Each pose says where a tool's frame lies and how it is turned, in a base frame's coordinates. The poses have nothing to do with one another.
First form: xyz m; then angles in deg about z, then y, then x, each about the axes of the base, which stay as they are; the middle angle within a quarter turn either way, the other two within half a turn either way.
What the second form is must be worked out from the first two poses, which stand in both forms.
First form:
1: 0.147 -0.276 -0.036 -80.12 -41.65 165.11
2: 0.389 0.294 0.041 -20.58 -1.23 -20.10
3: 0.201 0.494 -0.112 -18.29 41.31 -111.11
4: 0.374 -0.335 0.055 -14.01 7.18 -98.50
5: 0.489 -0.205 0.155 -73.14 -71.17 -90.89
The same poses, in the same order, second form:
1:
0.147 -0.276 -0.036
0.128 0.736 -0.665
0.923 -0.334 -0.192
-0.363 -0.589 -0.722

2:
0.389 0.294 0.041
0.936 0.351 -0.021
-0.323 0.882 0.344
0.140 -0.315 0.939

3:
0.201 0.494 -0.112
0.713 0.236 0.660
-0.472 -0.535 0.701
0.519 -0.811 -0.271

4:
0.374 -0.335 0.055
0.963 0.240 0.125
-0.084 -0.173 0.981
0.257 -0.955 -0.147

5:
0.489 -0.205 0.155
0.094 0.309 -0.946
0.289 0.901 0.323
0.953 -0.304 -0.005

